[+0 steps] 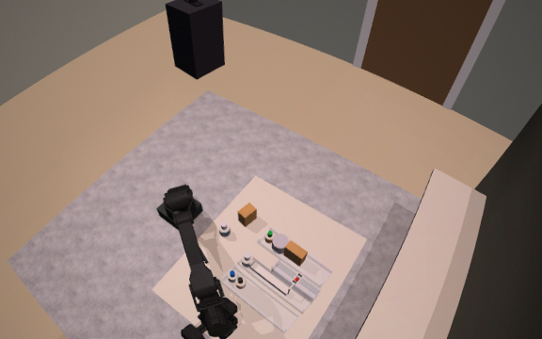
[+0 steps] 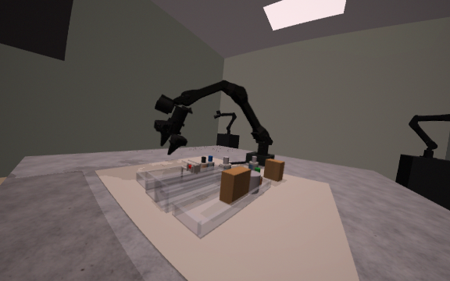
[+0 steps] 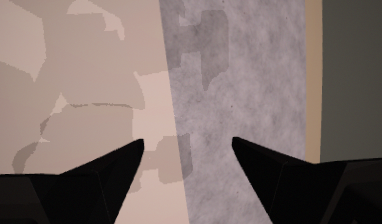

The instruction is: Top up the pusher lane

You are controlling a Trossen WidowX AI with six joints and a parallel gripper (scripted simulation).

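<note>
My gripper tip is now 280 mm past the black stick, 190 mm to the right of it and 50 mm above it. Also, from my gripper tip: brown box (410 mm to the left, 20 mm below); grey cylinder (410 mm to the left, 70 mm behind, 20 mm below); pale pusher piece (320 mm to the left).
</note>
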